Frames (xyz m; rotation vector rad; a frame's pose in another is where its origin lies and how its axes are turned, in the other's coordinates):
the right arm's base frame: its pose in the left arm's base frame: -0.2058 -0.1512 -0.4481 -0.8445 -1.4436 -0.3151
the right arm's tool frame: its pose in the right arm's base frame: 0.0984 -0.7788 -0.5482 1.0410 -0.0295 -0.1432
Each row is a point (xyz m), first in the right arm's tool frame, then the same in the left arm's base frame.
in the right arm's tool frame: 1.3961 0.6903 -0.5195
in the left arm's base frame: 0.1196 0.0119 1.1448
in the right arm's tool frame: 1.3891 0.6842 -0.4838
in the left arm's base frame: 0.0867 -0.0048 1.1437
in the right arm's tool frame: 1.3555 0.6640 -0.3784
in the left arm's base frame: -0.0108 -0.0585 1.1278
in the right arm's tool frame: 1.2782 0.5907 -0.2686
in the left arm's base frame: -0.1010 -0.1712 1.0769
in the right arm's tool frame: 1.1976 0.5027 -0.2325
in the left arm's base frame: -0.1170 -0.2780 1.0148
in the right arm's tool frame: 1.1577 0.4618 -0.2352
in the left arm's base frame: -0.1062 -0.3228 0.9809
